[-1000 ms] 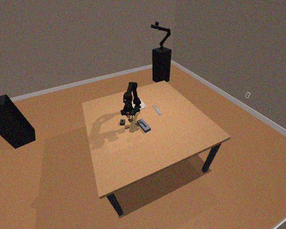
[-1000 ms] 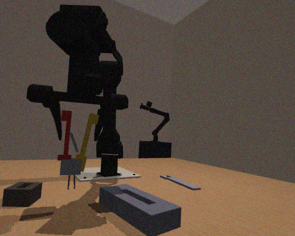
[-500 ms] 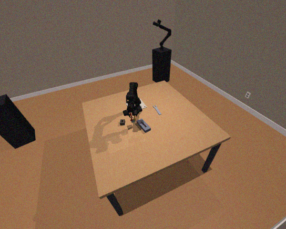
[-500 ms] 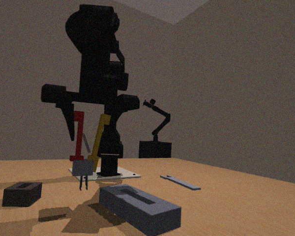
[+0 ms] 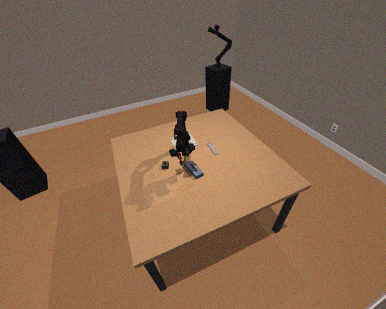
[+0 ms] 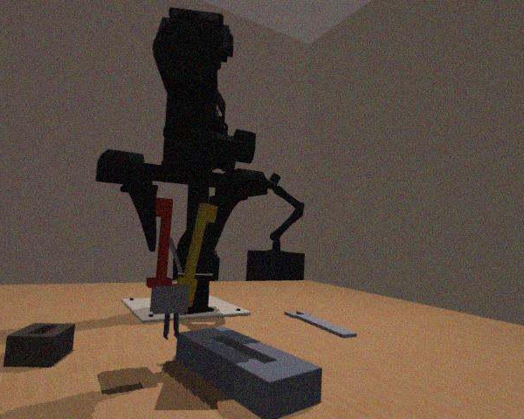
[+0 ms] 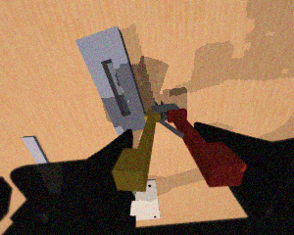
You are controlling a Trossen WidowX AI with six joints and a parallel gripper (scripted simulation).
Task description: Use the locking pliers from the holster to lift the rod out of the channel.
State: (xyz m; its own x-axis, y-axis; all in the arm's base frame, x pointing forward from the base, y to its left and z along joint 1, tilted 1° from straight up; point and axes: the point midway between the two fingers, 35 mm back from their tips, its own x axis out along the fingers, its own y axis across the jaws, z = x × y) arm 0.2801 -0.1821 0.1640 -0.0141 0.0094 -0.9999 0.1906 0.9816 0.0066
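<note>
The grey channel block lies 40 mm ahead of my gripper tip, 60 mm to the left of it and 120 mm below it. Round my gripper tip: dark holster: 140 mm behind, 100 mm to the right, 130 mm below; yellow handle: 20 mm to the left; thin rod: 40 mm ahead, 60 mm to the left, 130 mm below.
</note>
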